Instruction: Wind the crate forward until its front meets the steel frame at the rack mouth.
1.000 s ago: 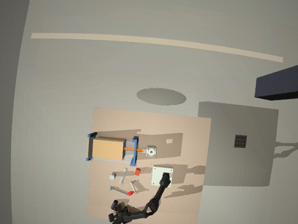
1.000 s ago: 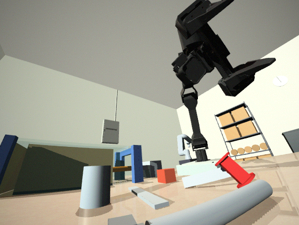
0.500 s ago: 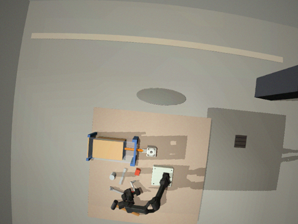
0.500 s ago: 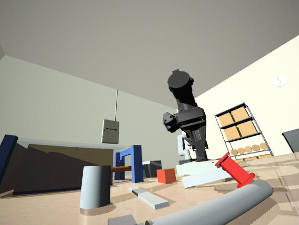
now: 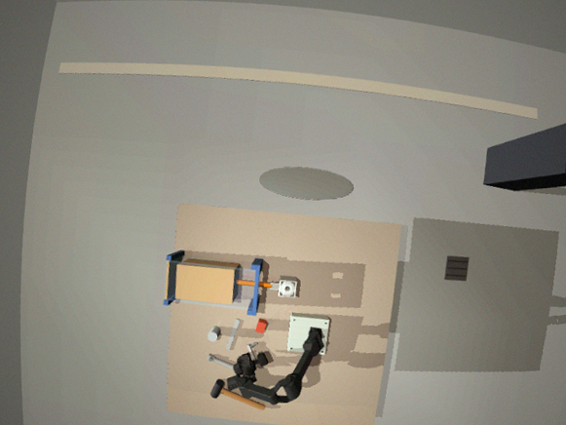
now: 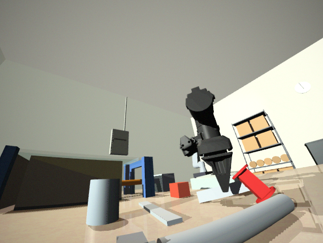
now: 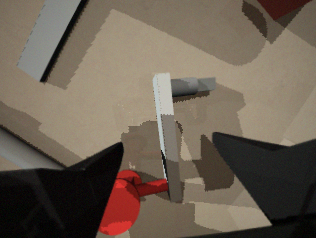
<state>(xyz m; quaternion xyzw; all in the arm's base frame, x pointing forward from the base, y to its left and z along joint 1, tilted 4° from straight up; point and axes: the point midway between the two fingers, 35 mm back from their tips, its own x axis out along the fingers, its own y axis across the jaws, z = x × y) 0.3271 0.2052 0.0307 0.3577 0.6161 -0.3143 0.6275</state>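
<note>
My gripper tip is now 2 cm to the right of the winch crank handle. From my gripper tip the other things lie so: blue frame (3 cm ahead, 44 cm to the right, 8 cm above); flat bar (13 cm ahead, 9 cm to the right, 2 cm below); red knob (6 cm to the left, 1 cm above).
</note>
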